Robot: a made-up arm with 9 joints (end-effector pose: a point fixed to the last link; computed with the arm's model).
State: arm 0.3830 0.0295 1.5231 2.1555 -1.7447 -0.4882 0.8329 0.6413 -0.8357
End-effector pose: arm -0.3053 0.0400 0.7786 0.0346 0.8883 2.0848
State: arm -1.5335 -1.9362 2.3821 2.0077 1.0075 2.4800 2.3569 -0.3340 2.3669
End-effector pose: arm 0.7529 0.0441 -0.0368 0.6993 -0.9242 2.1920
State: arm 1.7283 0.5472 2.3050 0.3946 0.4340 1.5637 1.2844 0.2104 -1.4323
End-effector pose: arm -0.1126 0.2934 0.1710 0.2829 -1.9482 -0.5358
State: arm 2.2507 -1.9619 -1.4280 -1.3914 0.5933 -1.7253 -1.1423 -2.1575 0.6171
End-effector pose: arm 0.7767 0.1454 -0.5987 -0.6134 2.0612 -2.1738
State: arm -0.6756 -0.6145 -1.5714 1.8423 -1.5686 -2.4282 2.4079 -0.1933 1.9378
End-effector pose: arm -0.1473 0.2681 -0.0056 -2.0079 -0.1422 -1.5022
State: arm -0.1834 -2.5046 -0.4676 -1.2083 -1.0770 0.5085 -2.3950 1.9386 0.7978
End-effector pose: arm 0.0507 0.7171 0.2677 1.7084 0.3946 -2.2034
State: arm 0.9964 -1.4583 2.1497 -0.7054 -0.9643 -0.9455 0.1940 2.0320 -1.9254
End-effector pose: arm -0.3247 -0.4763 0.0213 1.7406 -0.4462 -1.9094
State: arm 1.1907 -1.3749 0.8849 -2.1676 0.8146 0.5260 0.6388 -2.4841 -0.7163
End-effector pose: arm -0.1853 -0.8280 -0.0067 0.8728 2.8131 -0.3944
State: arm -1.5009 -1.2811 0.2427 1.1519 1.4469 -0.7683 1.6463 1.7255 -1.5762
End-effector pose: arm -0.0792 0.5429 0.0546 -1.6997 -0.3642 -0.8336
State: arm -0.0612 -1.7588 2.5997 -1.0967 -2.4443 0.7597 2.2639 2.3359 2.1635
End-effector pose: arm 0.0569 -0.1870 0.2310 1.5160 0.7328 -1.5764
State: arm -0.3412 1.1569 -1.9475 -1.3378 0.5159 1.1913 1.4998 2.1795 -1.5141
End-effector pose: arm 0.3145 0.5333 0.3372 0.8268 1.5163 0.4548
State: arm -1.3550 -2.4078 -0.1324 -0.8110 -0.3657 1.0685 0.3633 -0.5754 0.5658
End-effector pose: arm -0.0635 0.0061 -0.2938 1.7819 -1.1579 1.1159
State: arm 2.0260 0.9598 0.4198 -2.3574 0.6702 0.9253 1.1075 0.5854 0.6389
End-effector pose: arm -0.1906 -0.4674 0.6912 -0.1041 0.5712 -1.5855
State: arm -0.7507 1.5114 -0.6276 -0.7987 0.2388 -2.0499 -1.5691 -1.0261 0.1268
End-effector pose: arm -0.0629 1.0904 0.2870 0.4994 -0.7293 -0.1262
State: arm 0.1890 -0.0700 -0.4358 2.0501 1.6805 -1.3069 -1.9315 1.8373 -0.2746
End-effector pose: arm -0.4367 0.3864 0.6356 2.4193 0.9480 0.9223
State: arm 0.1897 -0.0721 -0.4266 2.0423 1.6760 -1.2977 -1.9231 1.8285 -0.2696
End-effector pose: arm -0.4392 0.3809 0.6340 2.4090 0.9536 0.9499
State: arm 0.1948 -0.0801 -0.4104 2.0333 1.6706 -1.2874 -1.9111 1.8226 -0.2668
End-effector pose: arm -0.4442 0.3708 0.6319 2.3983 0.9606 0.9962
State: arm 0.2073 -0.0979 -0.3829 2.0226 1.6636 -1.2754 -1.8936 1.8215 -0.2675
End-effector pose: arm -0.4533 0.3532 0.6285 2.3864 0.9689 1.0730
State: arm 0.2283 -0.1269 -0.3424 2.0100 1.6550 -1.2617 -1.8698 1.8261 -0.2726
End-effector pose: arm -0.4663 0.3270 0.6233 2.3721 0.9768 1.1844
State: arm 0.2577 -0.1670 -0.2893 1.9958 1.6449 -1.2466 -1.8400 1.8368 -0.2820
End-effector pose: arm -0.4819 0.2930 0.6156 2.3538 0.9801 1.3289
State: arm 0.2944 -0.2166 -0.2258 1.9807 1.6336 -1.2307 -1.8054 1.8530 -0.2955
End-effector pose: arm -0.4983 0.2526 0.6052 2.3300 0.9749 1.4998
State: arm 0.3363 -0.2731 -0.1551 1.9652 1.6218 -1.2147 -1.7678 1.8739 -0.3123
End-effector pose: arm -0.5134 0.2088 0.5922 2.3007 0.9563 1.6869
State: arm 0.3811 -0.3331 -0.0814 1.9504 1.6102 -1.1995 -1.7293 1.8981 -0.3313
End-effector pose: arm -0.5260 0.1647 0.5774 2.2667 0.9227 1.8776
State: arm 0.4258 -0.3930 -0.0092 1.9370 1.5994 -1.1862 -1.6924 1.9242 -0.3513
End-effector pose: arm -0.5354 0.1234 0.5622 -2.2059 -0.8642 -2.0359
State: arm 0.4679 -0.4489 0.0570 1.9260 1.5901 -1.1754 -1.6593 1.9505 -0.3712
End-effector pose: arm -0.5418 0.0871 0.5479 -2.0792 -0.7727 -2.1007
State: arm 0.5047 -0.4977 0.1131 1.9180 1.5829 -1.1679 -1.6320 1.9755 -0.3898
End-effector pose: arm -0.5456 0.0574 0.5360 -1.9773 -0.6898 -2.1426
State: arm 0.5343 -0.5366 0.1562 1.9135 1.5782 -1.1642 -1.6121 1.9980 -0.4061
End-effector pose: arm -0.5478 0.0350 0.5276 -1.9033 -0.6227 -2.1650
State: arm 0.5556 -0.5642 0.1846 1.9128 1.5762 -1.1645 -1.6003 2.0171 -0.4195
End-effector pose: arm -0.5489 0.0200 0.5231 -1.8577 -0.5758 -2.1714
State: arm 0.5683 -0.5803 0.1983 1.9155 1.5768 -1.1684 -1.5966 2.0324 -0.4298
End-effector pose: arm -0.5495 0.0119 0.5225 -1.8383 -0.5501 -2.1654
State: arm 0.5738 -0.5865 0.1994 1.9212 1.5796 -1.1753 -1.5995 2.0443 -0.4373
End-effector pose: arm -0.5498 0.0094 0.5251 -1.8401 -0.5430 -2.1504
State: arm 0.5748 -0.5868 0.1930 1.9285 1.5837 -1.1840 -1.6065 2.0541 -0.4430
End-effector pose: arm -0.5499 0.0103 0.5296 -1.8545 -0.5466 -2.1300
